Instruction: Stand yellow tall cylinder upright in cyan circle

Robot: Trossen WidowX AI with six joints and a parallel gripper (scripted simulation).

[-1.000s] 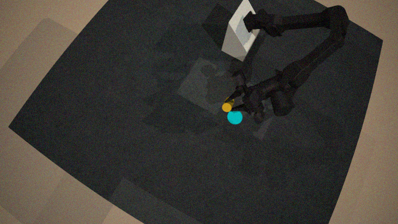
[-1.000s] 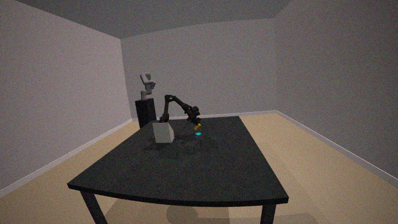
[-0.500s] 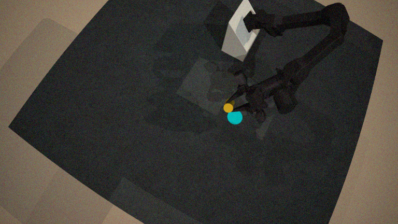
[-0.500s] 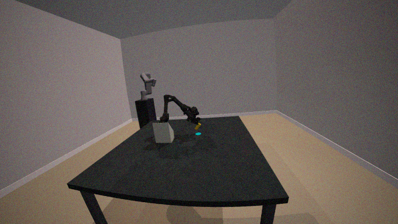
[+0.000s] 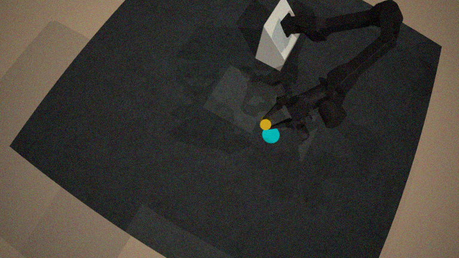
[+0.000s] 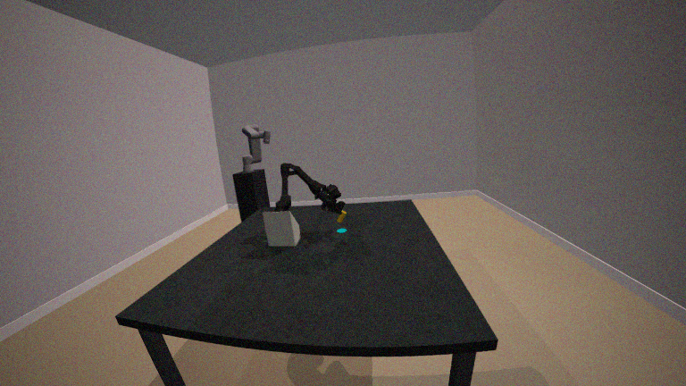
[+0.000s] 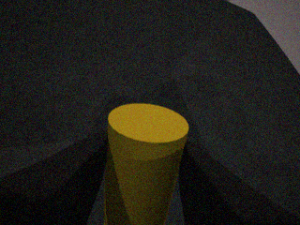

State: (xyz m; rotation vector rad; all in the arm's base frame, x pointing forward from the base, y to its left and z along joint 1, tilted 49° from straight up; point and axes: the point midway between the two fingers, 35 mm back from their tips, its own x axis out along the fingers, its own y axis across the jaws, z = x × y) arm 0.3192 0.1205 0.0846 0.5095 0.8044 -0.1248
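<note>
My gripper tip is now 12 cm above the cyan circle, 3 cm to the right of it and 3 cm past it. Also, from my gripper tip: yellow tall cylinder (2 cm below, 1 cm behind).
</note>
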